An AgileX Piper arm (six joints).
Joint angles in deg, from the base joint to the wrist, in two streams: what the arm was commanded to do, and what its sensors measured. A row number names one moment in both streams.
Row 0, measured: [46.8, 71.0, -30.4, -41.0, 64.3, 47.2]
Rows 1 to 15, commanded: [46.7, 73.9, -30.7, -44.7, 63.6, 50.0]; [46.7, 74.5, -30.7, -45.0, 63.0, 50.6]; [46.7, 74.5, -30.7, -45.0, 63.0, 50.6]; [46.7, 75.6, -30.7, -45.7, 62.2, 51.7]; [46.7, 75.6, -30.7, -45.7, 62.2, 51.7]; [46.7, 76.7, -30.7, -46.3, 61.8, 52.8]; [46.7, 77.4, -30.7, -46.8, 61.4, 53.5]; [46.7, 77.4, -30.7, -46.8, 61.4, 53.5]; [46.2, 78.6, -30.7, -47.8, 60.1, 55.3]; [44.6, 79.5, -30.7, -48.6, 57.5, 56.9]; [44.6, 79.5, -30.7, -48.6, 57.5, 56.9]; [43.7, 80.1, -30.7, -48.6, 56.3, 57.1]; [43.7, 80.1, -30.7, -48.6, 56.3, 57.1]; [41.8, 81.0, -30.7, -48.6, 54.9, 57.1]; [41.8, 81.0, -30.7, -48.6, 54.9, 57.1]
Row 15, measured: [44.0, 79.8, -30.4, -44.7, 54.8, 56.2]
